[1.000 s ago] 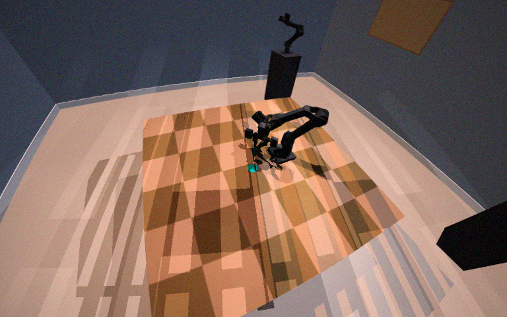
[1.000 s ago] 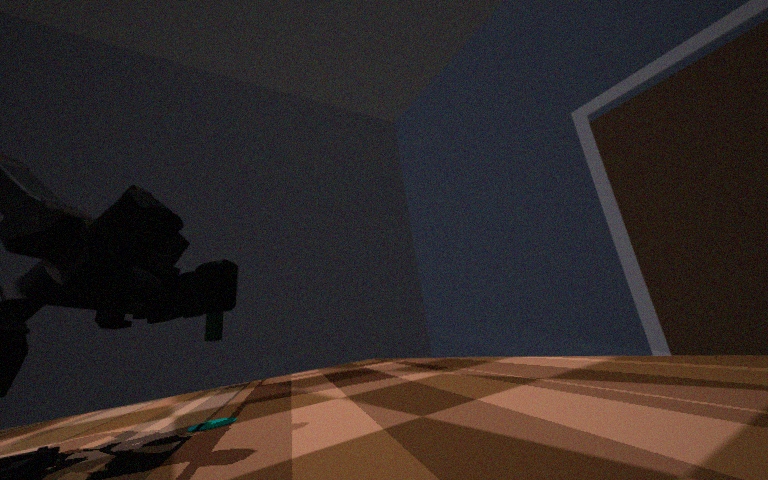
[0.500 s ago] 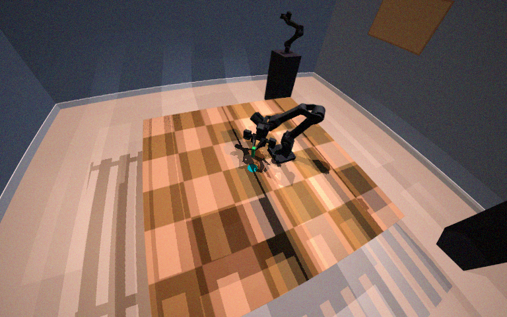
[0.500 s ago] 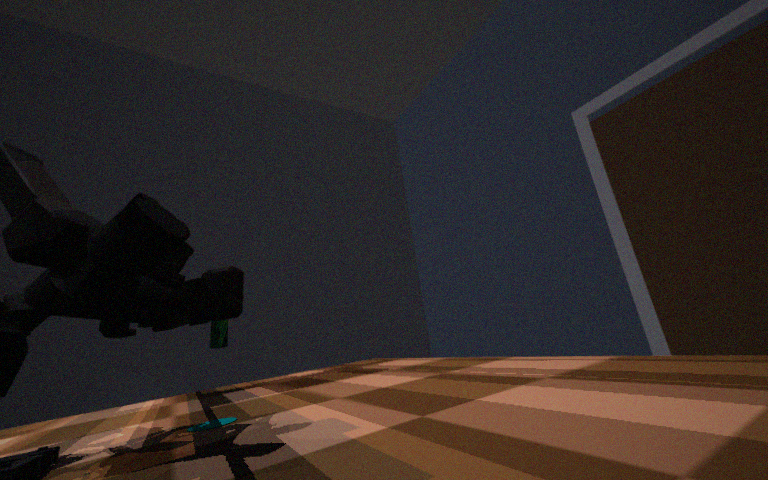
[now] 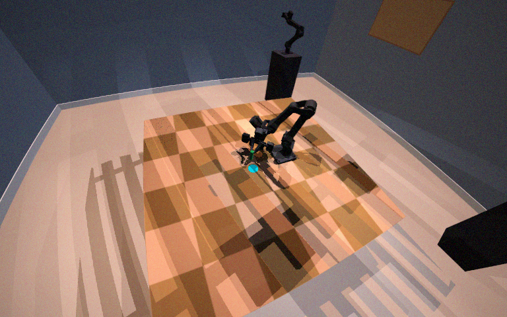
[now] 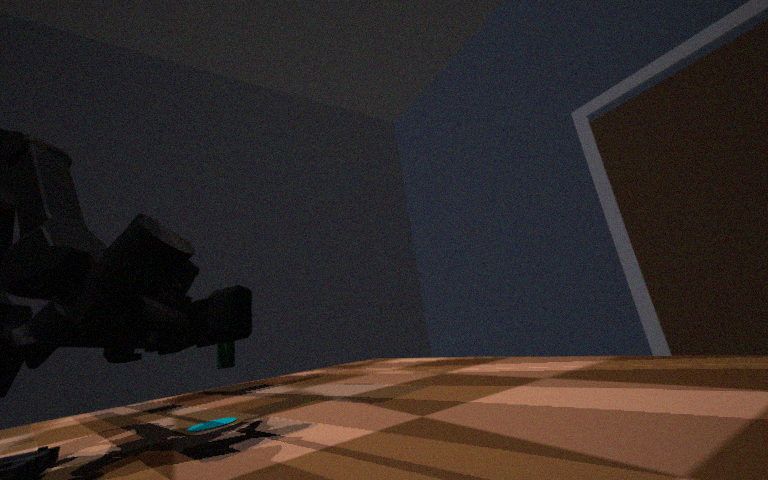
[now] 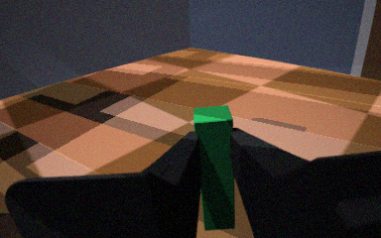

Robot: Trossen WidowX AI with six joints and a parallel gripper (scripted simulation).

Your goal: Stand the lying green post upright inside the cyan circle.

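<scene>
My gripper tip is 12 cm above the cyan circle, 2 cm to the right of it and 1 cm past it. The rest, counted from my gripper tip: green post: 2 cm below.
</scene>
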